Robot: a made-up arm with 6 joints.
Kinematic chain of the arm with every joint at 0, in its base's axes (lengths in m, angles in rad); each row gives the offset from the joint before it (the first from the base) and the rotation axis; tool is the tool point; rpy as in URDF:
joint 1: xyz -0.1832 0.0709 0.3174 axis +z
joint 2: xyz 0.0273 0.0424 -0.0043 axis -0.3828 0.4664 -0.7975
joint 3: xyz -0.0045 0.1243 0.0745 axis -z
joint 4: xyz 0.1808 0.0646 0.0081 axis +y
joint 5: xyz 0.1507 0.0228 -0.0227 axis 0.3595 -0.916 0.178
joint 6: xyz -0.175 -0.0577 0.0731 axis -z
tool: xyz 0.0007 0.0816 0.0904 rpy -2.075 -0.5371 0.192
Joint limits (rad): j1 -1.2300..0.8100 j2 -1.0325..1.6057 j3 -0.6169..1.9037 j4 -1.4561..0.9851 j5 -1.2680..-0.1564 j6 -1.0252..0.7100
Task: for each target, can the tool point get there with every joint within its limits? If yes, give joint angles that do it. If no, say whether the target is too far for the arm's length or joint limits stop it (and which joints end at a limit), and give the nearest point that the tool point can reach.
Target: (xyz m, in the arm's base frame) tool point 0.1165 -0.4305 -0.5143
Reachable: no: too far | nearest point 0.0501 -0.3195 -0.1522 | short by 0.384 m
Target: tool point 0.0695 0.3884 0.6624
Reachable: yes | joints 0.1465 -0.1449 0.2493 0.0928 -0.7915 -0.8372
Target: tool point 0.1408 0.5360 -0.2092
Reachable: no: joint limits stop it (at a limit: joint 1, joint 3, joint 4, joint 5) | nearest point 0.1260 0.4789 -0.1011 | short by 0.123 m
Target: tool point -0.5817 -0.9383 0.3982
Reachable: no: too far | nearest point -0.3630 -0.4683 0.2842 | short by 0.531 m
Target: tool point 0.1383 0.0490 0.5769
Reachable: yes | joints 0.0902 -0.2912 1.1441 0.1470 -0.7894 0.4118
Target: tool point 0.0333 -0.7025 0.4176
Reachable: no: joint limits stop it (at a limit: joint 1, joint 5, joint 6) | nearest point 0.0111 -0.5106 0.3573 | short by 0.202 m
